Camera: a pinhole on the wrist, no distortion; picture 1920 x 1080 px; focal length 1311.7 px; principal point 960.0 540.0 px. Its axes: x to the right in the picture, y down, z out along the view. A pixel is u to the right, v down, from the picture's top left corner.
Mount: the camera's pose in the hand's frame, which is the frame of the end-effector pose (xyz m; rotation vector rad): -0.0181 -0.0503 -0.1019 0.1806 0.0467 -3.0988
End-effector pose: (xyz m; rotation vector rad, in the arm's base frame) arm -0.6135 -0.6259 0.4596 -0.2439 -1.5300 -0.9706
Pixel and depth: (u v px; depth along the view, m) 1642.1 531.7 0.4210
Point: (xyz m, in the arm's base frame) -0.8019 -0.3634 0.2036
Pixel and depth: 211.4 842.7 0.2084
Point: -0.7821 -0.6372 0.4979
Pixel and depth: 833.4 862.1 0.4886
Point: -1.0061 -0.4677 0.3981
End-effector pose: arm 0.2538 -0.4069 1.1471 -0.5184 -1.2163 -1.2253
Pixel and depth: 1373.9 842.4 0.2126
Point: 0.1283 -0.3129 1.0538
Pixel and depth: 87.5 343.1 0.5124
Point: 0.0539 -0.1301 1.5367
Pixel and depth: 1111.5 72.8 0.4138
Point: 0.2148 -0.0700 1.1676
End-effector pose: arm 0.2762 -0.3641 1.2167 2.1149 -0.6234 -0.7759
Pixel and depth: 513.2 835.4 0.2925
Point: 0.1923 -0.4258 1.0027
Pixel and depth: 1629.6 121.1 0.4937
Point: -0.2220 -0.3789 1.2035
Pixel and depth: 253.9 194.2 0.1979
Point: 0.2438 -0.4587 1.1412
